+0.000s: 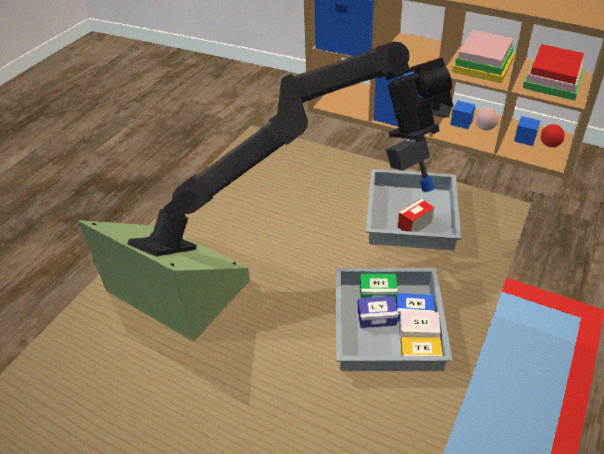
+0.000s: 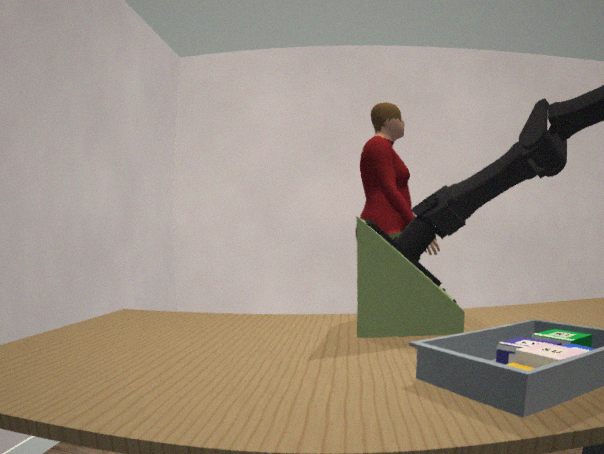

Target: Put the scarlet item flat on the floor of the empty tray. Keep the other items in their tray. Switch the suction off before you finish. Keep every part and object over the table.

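Frame: origin at the arm's base, x ahead, y left, z up, level; centimetres.
Seen in the pictures: hand, its tool point: (image 1: pixel 428 189); arm's base, origin of its link: (image 1: pixel 163 246) (image 2: pixel 402 254).
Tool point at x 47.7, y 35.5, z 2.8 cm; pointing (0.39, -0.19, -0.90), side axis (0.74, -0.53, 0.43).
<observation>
Pixels of each thing's middle, then the offset from my tool point to it.
- scarlet item, middle of its body: (image 1: pixel 415 217) dx -3.0, dy +6.2, dz -14.9 cm
- far grey tray, middle of its body: (image 1: pixel 412 208) dx -4.8, dy +9.6, dz -15.3 cm
- green NI, middle of its body: (image 2: pixel 560 347) (image 1: pixel 378 288) dx -4.7, dy -18.9, dz -15.6 cm
- purple LY, middle of its body: (image 2: pixel 528 356) (image 1: pixel 377 312) dx -2.9, dy -25.2, dz -15.7 cm
- blue AK, middle of its body: (image 1: pixel 414 308) dx +4.4, dy -21.3, dz -15.7 cm
- pink SU, middle of its body: (image 2: pixel 549 369) (image 1: pixel 419 328) dx +6.8, dy -26.6, dz -15.2 cm
- yellow TE, middle of its body: (image 1: pixel 421 352) dx +8.7, dy -31.7, dz -15.9 cm
The scarlet item (image 1: pixel 416 215) is in the far grey tray (image 1: pixel 371 205). Its narrow red side, with a white stripe and a small label, faces up. A plain greyish face is turned to the front right. It seems to rest on its long edge rather than flat; its lettered face is hidden. My suction cup (image 1: pixel 427 186), blue, is empty and apart from the item, above the tray's back part. The near tray (image 1: pixel 339 320) (image 2: pixel 470 382) holds the green NI (image 1: pixel 378 284), purple LY (image 1: pixel 377 315), blue AK (image 1: pixel 416 303), pink SU (image 1: pixel 420 325) and yellow TE (image 1: pixel 421 347) boxes.
The green wedge base (image 1: pixel 145 285) (image 2: pixel 400 305) carries my arm at the left of the table. A shelf unit (image 1: pixel 452 30) stands behind the table. A blue mat with a red border (image 1: pixel 525 375) is at the right. A person in red (image 2: pixel 382 175) stands behind the base.
</observation>
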